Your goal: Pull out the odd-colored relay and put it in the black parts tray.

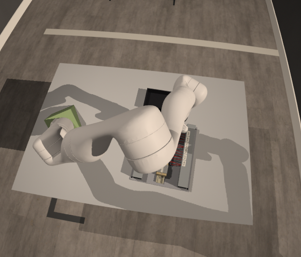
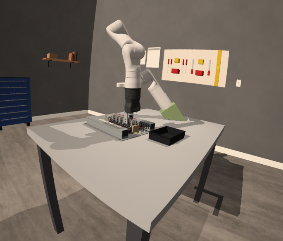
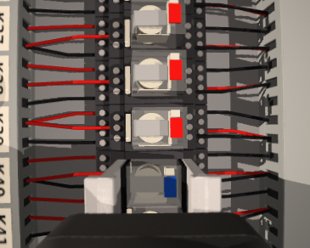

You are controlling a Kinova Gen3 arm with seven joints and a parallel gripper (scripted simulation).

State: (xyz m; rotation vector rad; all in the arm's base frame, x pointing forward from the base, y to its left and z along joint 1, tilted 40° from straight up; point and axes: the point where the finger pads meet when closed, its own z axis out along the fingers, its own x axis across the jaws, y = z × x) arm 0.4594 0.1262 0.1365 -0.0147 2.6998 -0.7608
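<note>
The relay is 10 mm below my hand. From my hand the other things lie so: black parts tray (200 mm to the left, 60 mm behind, 40 mm below); then relay panel (70 mm to the right, 40 mm below, 10 mm behind).
</note>
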